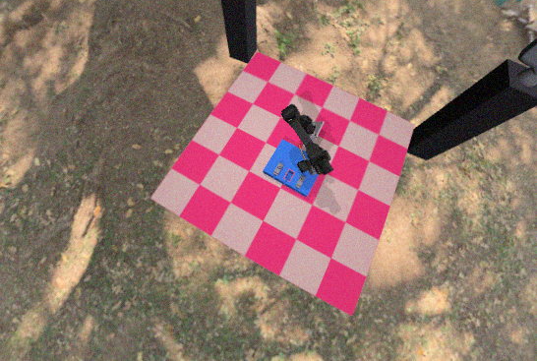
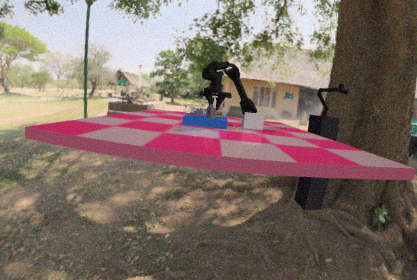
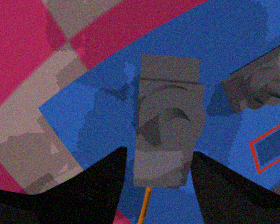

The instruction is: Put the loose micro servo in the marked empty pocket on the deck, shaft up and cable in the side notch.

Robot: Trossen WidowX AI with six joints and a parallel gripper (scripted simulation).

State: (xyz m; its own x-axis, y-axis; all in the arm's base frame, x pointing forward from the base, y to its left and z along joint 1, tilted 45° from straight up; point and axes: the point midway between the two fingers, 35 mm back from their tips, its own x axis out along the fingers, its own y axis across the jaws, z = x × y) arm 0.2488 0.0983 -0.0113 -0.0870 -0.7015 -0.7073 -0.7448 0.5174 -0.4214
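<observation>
The blue robot deck is 80 mm to the right of my gripper tip, 70 mm below it and 10 mm behind it.
</observation>
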